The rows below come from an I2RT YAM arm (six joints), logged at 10 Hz.
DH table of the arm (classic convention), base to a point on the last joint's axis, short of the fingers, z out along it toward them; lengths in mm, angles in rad. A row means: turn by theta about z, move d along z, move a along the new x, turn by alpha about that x. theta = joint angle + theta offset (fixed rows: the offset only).
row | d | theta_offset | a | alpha
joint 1 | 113.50 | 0.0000 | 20.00 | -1.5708
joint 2 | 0.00 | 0.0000 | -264.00 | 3.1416
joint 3 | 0.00 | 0.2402 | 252.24 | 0.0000
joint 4 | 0.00 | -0.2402 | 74.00 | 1.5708
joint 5 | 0.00 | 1.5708 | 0.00 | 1.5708
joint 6 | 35.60 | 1.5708 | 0.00 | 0.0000
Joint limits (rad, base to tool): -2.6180..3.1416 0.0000..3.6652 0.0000..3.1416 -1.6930..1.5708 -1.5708..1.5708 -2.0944..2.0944
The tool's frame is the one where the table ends.
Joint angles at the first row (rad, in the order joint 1, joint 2, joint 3, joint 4, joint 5, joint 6):
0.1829, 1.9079, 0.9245, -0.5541, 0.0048, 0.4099
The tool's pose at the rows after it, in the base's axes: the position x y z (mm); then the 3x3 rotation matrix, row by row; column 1 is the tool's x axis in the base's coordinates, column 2 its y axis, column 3 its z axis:
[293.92 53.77 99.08], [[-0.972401 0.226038 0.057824], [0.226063 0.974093 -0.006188], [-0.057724 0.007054 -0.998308]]
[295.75 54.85 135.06], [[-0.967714 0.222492 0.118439], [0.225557 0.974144 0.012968], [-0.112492 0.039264 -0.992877]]
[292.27 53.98 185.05], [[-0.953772 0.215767 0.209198], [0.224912 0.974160 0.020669], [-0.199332 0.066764 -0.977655]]
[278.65 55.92 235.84], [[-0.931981 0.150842 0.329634], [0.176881 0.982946 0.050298], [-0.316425 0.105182 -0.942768]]
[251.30 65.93 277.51], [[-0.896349 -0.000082 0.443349], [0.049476 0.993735 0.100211], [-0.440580 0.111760 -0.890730]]
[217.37 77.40 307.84], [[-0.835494 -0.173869 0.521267], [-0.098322 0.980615 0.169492], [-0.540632 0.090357 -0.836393]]
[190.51 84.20 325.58], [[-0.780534 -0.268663 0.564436], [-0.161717 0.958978 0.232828], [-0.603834 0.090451 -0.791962]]
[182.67 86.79 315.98], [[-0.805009 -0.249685 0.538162], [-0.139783 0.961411 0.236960], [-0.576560 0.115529 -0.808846]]
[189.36 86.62 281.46], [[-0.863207 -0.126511 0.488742], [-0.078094 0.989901 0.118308], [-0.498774 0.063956 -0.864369]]
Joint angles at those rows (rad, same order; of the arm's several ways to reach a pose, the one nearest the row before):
0.1829, 1.8626, 0.9463, -0.5987, 0.0166, 0.4107
0.1844, 1.7645, 0.9890, -0.6761, 0.0090, 0.4107
0.1848, 1.6340, 1.0511, -0.7769, 0.0181, 0.4076
0.2001, 1.4883, 1.0992, -0.8421, 0.0162, 0.3668
0.2589, 1.3331, 1.1130, -0.8791, 0.0166, 0.2810
0.3446, 1.1896, 1.1126, -0.9138, 0.0166, 0.1909
0.4191, 1.0889, 1.1092, -0.9344, 0.0170, 0.1707
0.4469, 1.0680, 1.0672, -0.9417, 0.0189, 0.2237
0.4469, 1.1126, 0.9768, -0.9176, 0.1047, 0.3092

